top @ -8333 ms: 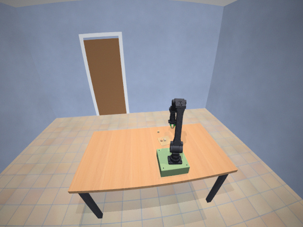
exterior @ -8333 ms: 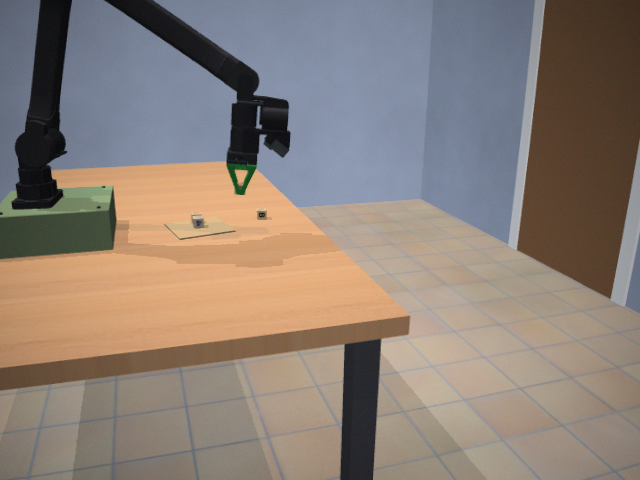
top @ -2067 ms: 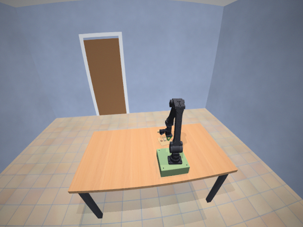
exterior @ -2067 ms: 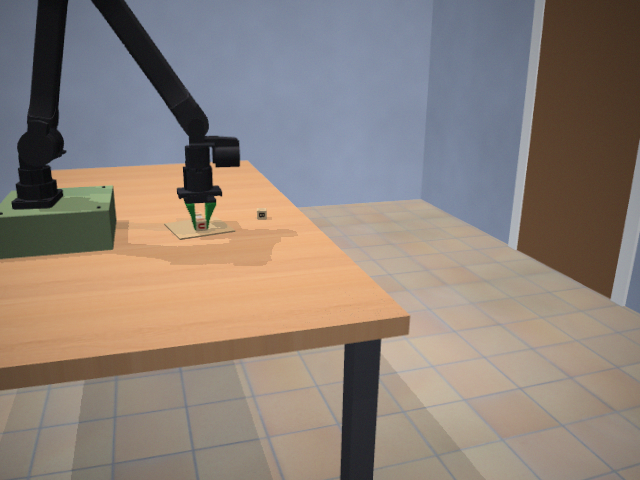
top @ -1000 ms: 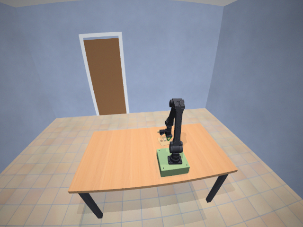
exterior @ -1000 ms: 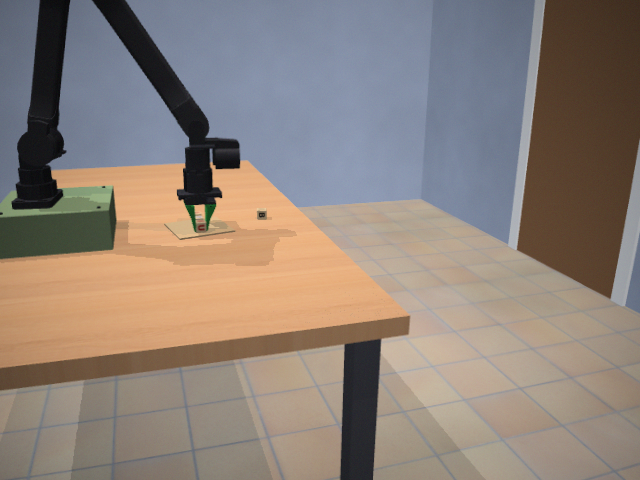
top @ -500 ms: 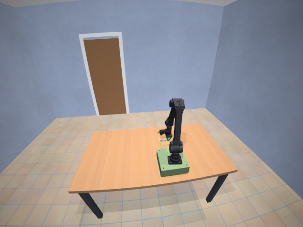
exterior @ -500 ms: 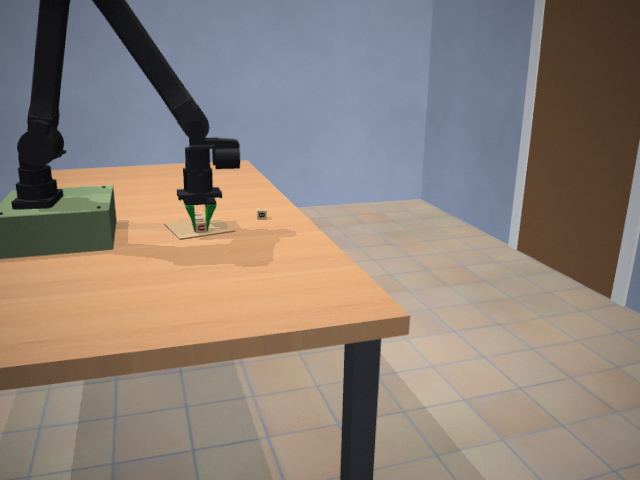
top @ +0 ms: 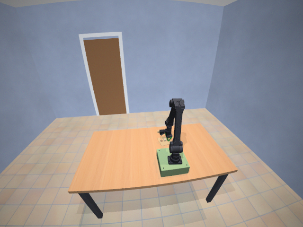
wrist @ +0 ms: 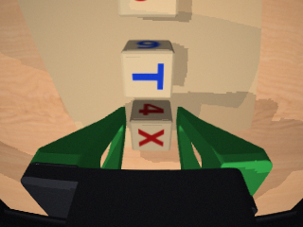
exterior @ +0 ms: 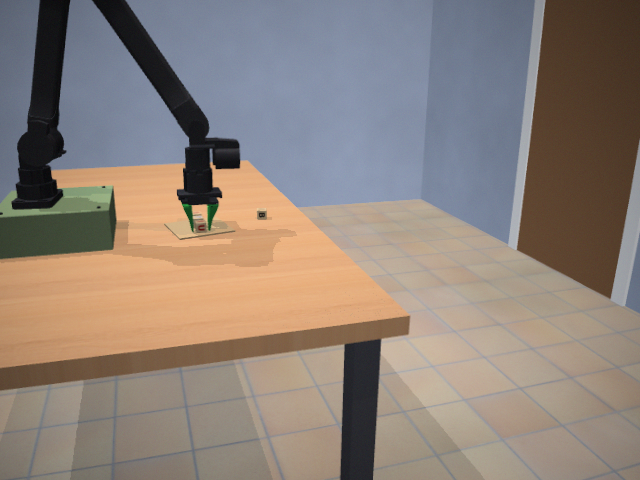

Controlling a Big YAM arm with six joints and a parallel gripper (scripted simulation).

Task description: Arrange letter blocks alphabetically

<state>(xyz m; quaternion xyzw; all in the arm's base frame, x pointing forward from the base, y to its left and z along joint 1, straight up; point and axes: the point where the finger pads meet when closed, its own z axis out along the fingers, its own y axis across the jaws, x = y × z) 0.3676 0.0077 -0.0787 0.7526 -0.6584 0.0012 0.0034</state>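
Right now my hand is 40 mm to the right of the tan mat, 10 mm past it and 10 mm above it.
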